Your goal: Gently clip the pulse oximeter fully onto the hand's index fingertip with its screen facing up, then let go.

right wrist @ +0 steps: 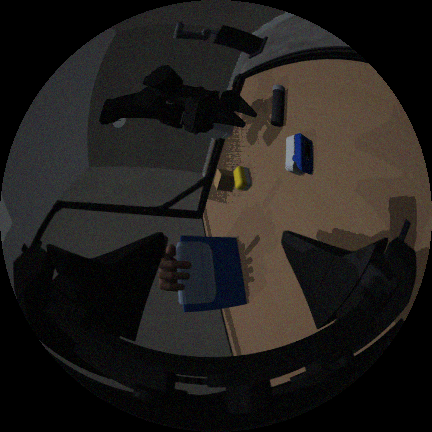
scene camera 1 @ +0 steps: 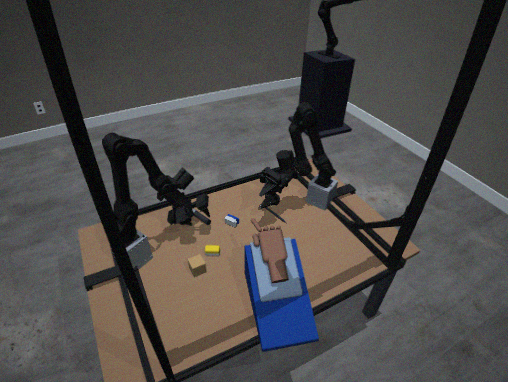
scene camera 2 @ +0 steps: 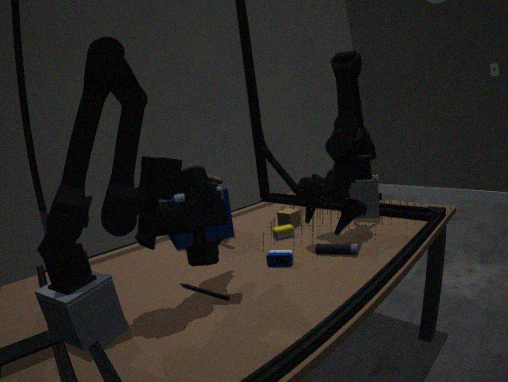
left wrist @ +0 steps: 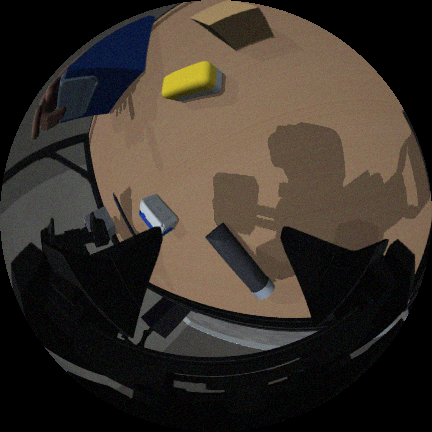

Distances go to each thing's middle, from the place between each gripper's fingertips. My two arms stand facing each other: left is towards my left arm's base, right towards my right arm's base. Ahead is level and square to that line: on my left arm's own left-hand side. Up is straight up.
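Tan cube (left wrist: 236,31): from my right hand 110 mm behind, 310 mm to the left, 110 mm below. Grey pad on blue base (scene camera 1: 283,314): from my right hand 350 mm behind, 100 mm to the left, 90 mm below. Yellow block (left wrist: 202,78): from my right hand 60 mm behind, 230 mm to the left, 120 mm below. Pulse oximeter (right wrist: 298,156): from my right hand 60 mm ahead, 100 mm to the left, 120 mm below.
Tan cube: from my left hand 200 mm behind, 80 mm to the left, 20 mm below. Grey pad on blue base: from my left hand 440 mm behind, 120 mm to the right. Yellow block: from my left hand 140 mm behind, 30 mm below. My left gripper: 20 mm past the pulse oximeter, 130 mm to the left of it, 30 mm above it.
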